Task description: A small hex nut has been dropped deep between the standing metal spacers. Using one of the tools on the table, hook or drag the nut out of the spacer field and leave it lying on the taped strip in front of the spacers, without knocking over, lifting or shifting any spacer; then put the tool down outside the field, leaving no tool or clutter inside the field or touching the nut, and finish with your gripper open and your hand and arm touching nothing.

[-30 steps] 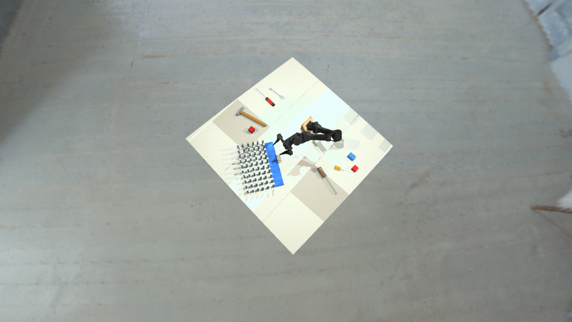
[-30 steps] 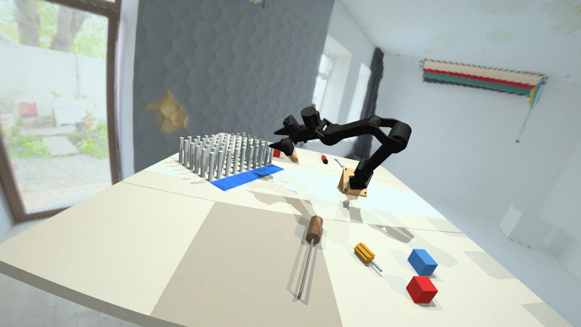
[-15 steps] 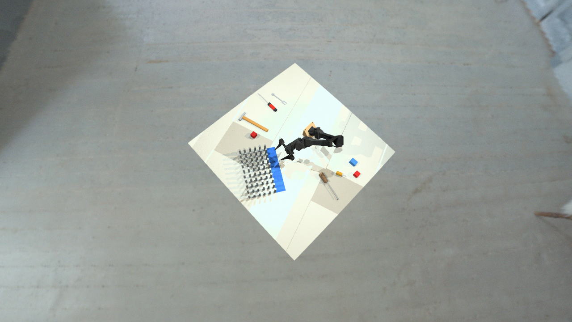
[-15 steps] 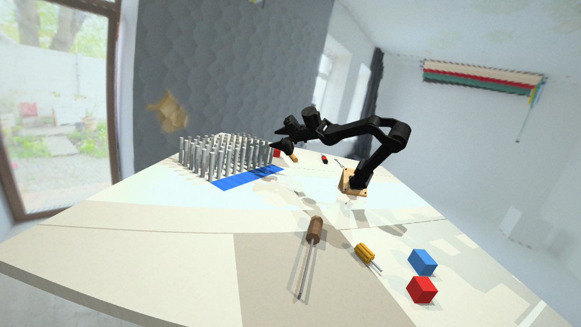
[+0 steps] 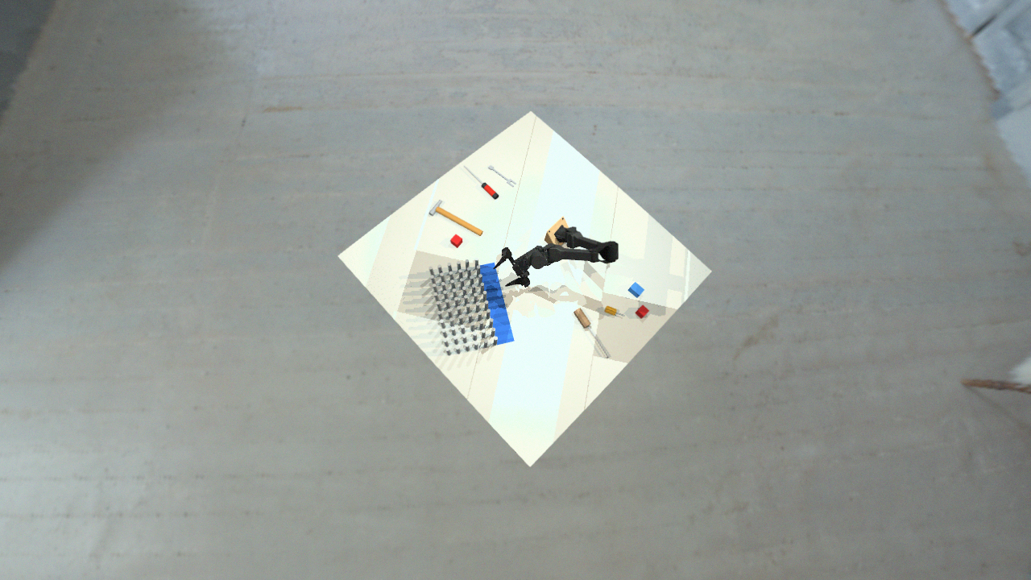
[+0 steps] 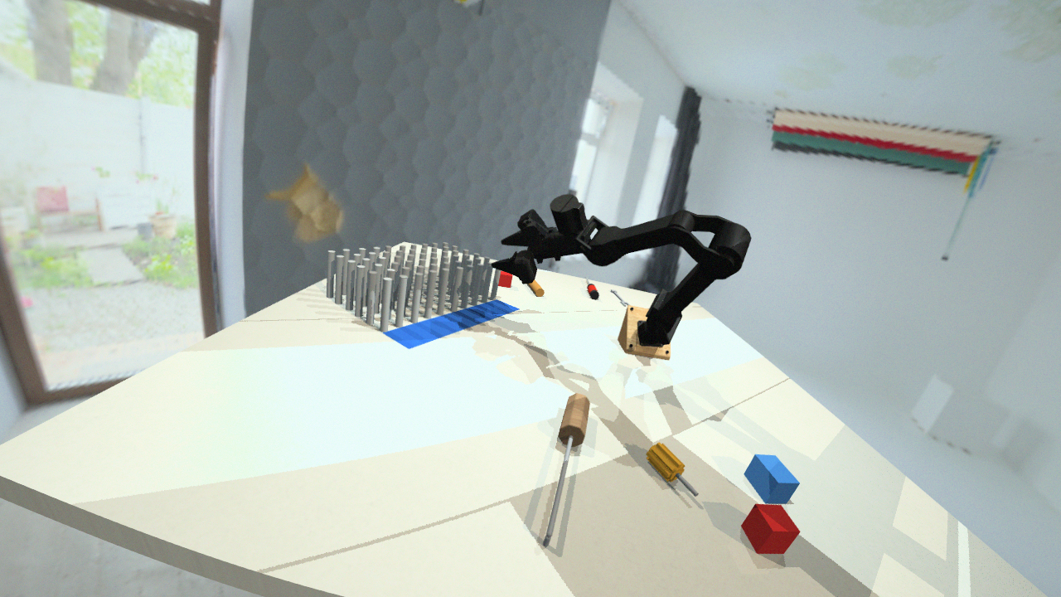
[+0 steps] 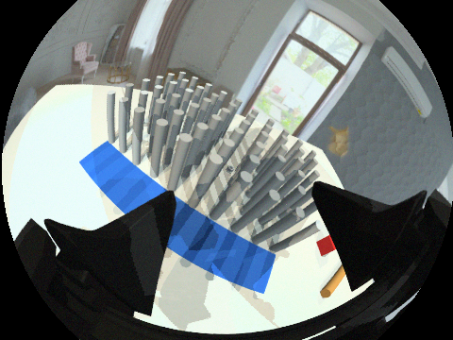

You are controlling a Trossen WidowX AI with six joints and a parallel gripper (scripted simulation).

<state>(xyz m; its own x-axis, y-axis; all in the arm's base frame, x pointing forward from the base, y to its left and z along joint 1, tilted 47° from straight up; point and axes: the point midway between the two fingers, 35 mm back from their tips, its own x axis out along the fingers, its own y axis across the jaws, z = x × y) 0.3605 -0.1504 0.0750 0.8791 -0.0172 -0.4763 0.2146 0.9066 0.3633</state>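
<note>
Right now my gripper tip is 49 cm to the right of the hook tool, 15 cm above it and 10 cm past it. From my gripper tip the other things lie so: wrench 49 cm behind, 38 cm to the right, 16 cm below; then blue taped strip 16 cm below, 6 cm ahead, 3 cm to the left; then yellow-handled screwdriver 48 cm to the left, 26 cm behind, 15 cm below.
</note>
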